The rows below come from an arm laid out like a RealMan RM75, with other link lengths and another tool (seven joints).
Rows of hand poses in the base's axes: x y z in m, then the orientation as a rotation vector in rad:
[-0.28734 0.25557 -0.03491 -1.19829 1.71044 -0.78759]
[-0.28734 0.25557 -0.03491 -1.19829 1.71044 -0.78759]
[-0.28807 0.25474 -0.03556 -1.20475 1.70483 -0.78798]
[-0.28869 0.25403 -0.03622 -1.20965 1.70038 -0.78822]
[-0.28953 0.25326 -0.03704 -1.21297 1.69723 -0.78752]
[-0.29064 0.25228 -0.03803 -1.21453 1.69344 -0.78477]
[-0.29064 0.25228 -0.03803 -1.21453 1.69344 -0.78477]
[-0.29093 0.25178 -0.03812 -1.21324 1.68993 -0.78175]
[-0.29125 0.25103 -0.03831 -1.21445 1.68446 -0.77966]
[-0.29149 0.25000 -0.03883 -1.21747 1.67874 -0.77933]
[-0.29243 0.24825 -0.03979 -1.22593 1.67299 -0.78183]
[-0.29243 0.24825 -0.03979 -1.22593 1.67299 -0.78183]
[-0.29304 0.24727 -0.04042 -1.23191 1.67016 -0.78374]
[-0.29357 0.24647 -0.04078 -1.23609 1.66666 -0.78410]
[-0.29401 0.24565 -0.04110 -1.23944 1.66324 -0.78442]
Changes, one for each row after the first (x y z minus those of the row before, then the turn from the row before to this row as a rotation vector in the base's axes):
[0.00000 0.00000 0.00000 0.00000 0.00000 0.00000]
[-0.00073 -0.00083 -0.00065 -0.00370 -0.00082 0.00578]
[-0.00062 -0.00071 -0.00066 -0.00277 -0.00074 0.00451]
[-0.00084 -0.00077 -0.00082 -0.00130 -0.00041 0.00351]
[-0.00111 -0.00098 -0.00099 0.00105 -0.00134 0.00401]
[0.00000 0.00000 0.00000 0.00000 0.00000 0.00000]
[-0.00029 -0.00050 -0.00009 0.00278 -0.00256 0.00276]
[-0.00032 -0.00075 -0.00019 0.00081 -0.00289 0.00453]
[-0.00024 -0.00103 -0.00052 -0.00138 -0.00252 0.00467]
[-0.00094 -0.00175 -0.00096 -0.00630 -0.00034 0.00574]
[0.00000 0.00000 0.00000 0.00000 0.00000 0.00000]
[-0.00061 -0.00098 -0.00063 -0.00457 0.00064 0.00328]
[-0.00053 -0.00080 -0.00036 -0.00253 -0.00042 0.00359]
[-0.00044 -0.00082 -0.00032 -0.00204 -0.00078 0.00321]

